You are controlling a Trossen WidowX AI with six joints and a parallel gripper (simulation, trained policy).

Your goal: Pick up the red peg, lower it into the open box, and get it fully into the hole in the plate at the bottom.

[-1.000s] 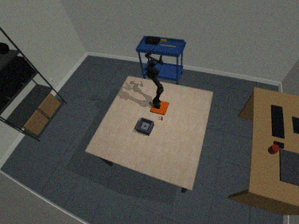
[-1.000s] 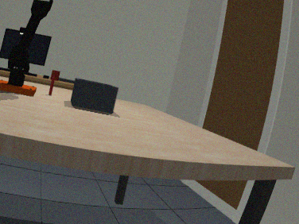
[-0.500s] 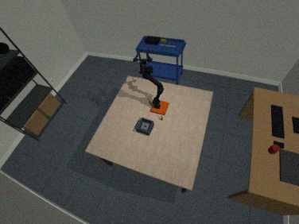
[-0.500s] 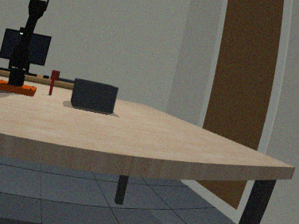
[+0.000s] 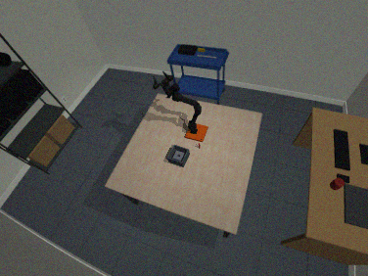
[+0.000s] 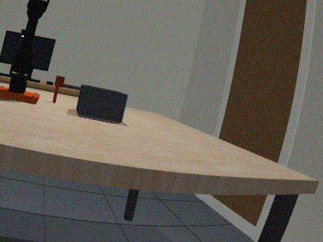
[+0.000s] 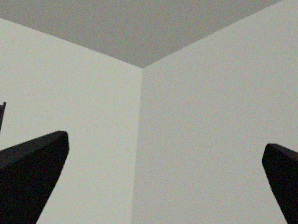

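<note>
Right now the red peg is 230 mm ahead of my gripper tip, 380 mm to the left of it and 670 mm below it. The rest, counted from my gripper tip: grey plate: 390 mm ahead, 210 mm to the left, 660 mm below; grey box: 390 mm ahead, 210 mm to the left, 680 mm below.
</note>
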